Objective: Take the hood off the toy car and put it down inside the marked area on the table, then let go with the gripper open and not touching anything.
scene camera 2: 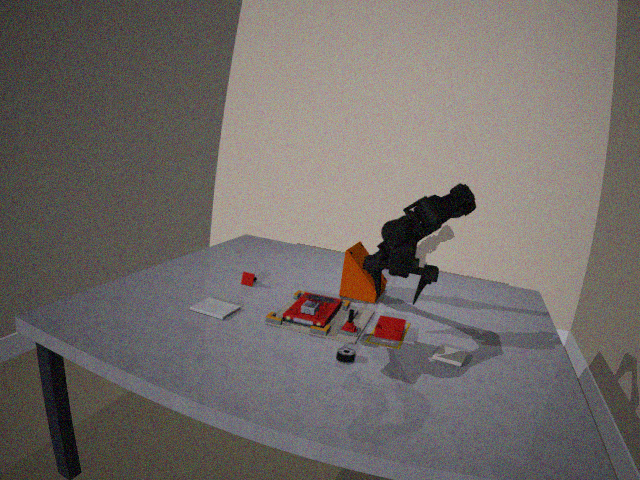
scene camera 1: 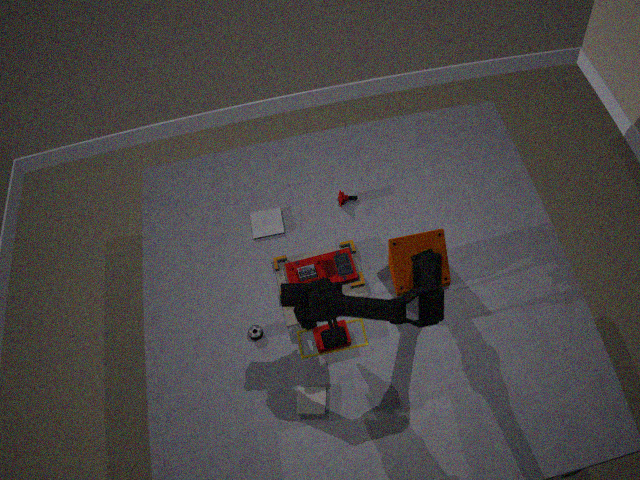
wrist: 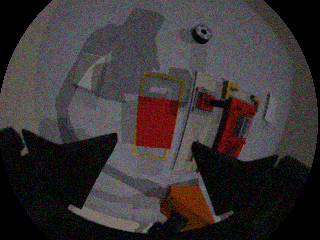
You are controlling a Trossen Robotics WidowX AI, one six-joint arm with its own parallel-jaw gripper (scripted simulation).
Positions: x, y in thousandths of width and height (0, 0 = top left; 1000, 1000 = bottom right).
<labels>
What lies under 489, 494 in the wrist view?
A hood.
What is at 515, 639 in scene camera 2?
A toy car.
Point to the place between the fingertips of my gripper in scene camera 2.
At 618, 628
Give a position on a toy car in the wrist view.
705, 594
</labels>
